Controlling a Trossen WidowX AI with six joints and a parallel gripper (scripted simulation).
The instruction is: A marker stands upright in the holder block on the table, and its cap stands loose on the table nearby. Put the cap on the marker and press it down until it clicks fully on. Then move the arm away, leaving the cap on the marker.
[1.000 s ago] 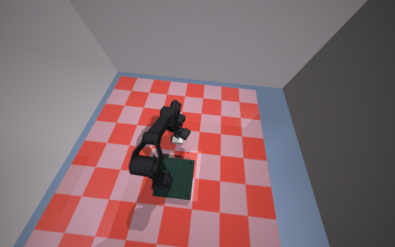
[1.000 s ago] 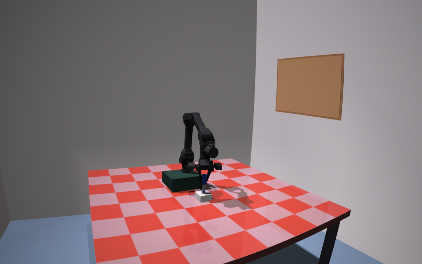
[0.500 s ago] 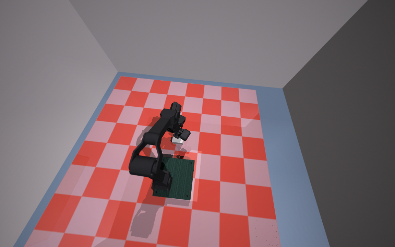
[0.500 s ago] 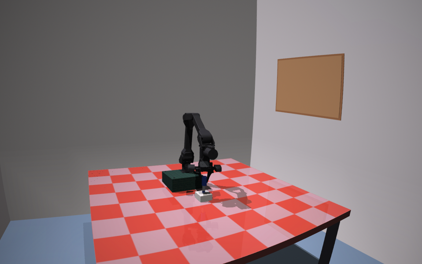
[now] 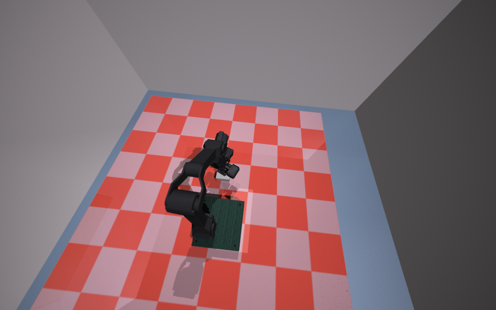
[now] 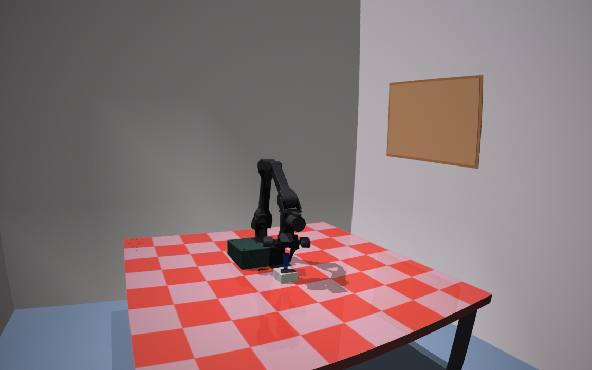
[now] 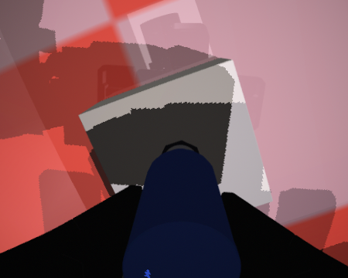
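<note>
Right now the blue cap is 10 mm above my gripper tip. From my gripper tip the other things lie so: holder block (60 mm below).
</note>
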